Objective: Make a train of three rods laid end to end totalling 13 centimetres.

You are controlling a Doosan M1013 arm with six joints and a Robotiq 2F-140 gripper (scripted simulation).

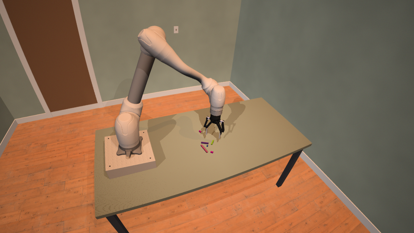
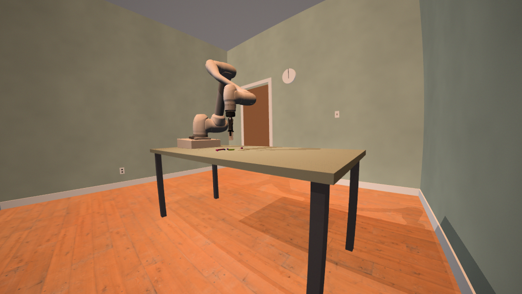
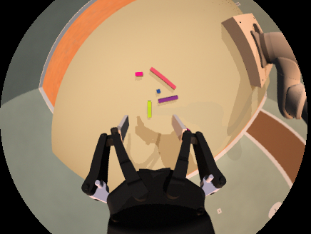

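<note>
My gripper is now 10 cm above the lime rod. Round my hand: blue rod (10 cm below, 5 cm behind, 3 cm to the right); then pink rod (10 cm below, 8 cm behind, 6 cm to the right); then purple rod (10 cm below, 6 cm behind).
</note>
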